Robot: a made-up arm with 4 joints.
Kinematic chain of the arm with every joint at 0, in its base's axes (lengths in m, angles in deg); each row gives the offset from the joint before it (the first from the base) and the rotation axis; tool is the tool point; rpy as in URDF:
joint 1: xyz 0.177 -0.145 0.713 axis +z
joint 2: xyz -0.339 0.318 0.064 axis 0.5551 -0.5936 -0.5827
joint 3: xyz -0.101 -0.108 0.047 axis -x
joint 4: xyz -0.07 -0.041 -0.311 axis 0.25 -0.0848 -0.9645
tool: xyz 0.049 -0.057 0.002 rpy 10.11 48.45 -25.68
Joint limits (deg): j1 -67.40..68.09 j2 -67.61..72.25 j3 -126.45..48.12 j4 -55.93..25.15
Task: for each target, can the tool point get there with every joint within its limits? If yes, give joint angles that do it. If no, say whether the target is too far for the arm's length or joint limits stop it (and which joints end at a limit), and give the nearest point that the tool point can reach.
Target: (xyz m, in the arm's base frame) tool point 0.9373 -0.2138 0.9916
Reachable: no: joint limits stop it (at a limit: joint 1, joint 2) | nearest point 0.5806 0.2703 0.7575 | short by 0.645 m
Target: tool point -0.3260 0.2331 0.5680
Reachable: yes | joints 3.75 -1.53 -57.48 11.01
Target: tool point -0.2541 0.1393 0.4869
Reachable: yes | joints 16.15 38.55 -25.87 -6.43
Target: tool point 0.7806 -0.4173 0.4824
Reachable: no: joint limits stop it (at a limit: joint 1, joint 2) | nearest point 0.5239 0.2146 0.5764 | short by 0.689 m
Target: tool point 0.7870 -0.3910 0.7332
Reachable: no: joint limits stop it (at a limit: joint 1, joint 4) | nearest point 0.1712 -0.4357 0.8838 | short by 0.636 m
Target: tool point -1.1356 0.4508 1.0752
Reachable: no: too far | nearest point -0.4885 0.1571 0.9079 | short by 0.730 m
